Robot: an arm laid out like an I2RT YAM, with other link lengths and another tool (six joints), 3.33 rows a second.
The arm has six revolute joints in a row. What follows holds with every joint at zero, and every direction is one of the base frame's. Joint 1 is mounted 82.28 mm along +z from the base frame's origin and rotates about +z. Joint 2 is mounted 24 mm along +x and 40.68 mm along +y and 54.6 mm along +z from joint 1 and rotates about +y. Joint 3 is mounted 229.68 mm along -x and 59.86 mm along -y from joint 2 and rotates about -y. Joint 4 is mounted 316.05 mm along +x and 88.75 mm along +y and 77.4 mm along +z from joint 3 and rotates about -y. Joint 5 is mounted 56.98 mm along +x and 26.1 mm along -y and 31.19 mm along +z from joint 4 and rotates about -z. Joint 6 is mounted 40.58 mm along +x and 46.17 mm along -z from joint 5 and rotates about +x. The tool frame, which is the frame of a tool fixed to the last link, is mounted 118 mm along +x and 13 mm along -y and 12 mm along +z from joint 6; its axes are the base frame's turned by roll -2.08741, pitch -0.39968 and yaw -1.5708 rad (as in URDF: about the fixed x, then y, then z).
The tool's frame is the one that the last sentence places.
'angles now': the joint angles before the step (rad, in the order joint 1, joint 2, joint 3, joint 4, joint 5, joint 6). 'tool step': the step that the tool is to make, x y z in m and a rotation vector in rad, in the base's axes. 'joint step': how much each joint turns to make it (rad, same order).
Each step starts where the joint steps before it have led.
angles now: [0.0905, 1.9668, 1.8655, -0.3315, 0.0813, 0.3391]
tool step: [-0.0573, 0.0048, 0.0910, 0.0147, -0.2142, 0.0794]
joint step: [-0.0045, -0.3111, -0.2146, 0.1197, -0.0780, -0.0307]
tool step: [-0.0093, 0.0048, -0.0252, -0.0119, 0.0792, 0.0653]
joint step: [-0.0109, -0.0312, -0.0601, -0.0519, -0.0723, -0.0247]
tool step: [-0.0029, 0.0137, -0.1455, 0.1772, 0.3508, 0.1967]
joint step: [-0.0642, 0.1180, -0.1364, -0.0789, -0.3171, 0.0566]
